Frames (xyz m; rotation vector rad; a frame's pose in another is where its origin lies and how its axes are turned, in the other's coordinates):
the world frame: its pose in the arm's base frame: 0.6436 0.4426 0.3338 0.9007 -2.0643 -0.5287
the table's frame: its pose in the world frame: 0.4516 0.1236 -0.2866 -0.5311 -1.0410 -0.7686
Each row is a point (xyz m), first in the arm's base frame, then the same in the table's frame.
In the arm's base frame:
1: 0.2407 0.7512 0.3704
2: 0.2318 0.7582 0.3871
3: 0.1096 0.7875 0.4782
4: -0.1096 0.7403 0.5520
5: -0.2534 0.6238 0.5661
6: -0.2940 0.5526 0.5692
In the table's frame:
1: 0.3235 -0.2351 0.7250
2: 0.3177 -0.2178 0.7335
3: 0.3429 -0.0804 0.8013
4: 0.4769 0.1102 0.8393
5: 0.6163 0.2218 0.7890
6: 0.6704 0.2591 0.7399

